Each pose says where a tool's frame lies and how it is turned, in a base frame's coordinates. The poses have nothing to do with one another.
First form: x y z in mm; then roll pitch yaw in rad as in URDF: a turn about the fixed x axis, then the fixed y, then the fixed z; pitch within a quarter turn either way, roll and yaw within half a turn.
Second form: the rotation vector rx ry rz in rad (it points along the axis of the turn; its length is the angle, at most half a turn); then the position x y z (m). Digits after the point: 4 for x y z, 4 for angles.
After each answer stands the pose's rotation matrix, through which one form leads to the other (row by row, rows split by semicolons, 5 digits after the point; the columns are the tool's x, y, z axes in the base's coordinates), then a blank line. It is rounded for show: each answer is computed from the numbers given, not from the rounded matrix.
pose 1, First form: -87.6 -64.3 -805.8 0.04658 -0.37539 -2.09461
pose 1, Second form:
-0.3639 -0.2741 -2.0566 -0.0876 -0.0643 -0.8058
-0.46536 0.87352 0.14287; -0.80562 -0.48486 0.34042; 0.36664 0.04332 0.92936

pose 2, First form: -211.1 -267.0 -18.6 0.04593 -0.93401 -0.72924
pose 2, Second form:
-0.2991 -0.9052 -0.6531 -0.2111 -0.2670 -0.0186
0.44339 0.63807 -0.62950; -0.39619 0.76949 0.50091; 0.80401 0.02730 0.59399

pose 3, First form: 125.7 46.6 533.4 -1.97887 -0.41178 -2.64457
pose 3, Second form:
0.9538 -2.3545 1.7323 0.1257 0.0466 0.5334
-0.80553 -0.51214 0.29804; -0.43695 0.17366 -0.88256; 0.40024 -0.84116 -0.36367

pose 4, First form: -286.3 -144.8 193.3 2.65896 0.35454 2.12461
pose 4, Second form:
1.1583 2.3122 0.3301 -0.2863 -0.1448 0.1933
-0.49322 0.66864 0.55647; 0.79763 0.60290 -0.01745; -0.34716 0.43525 -0.83069

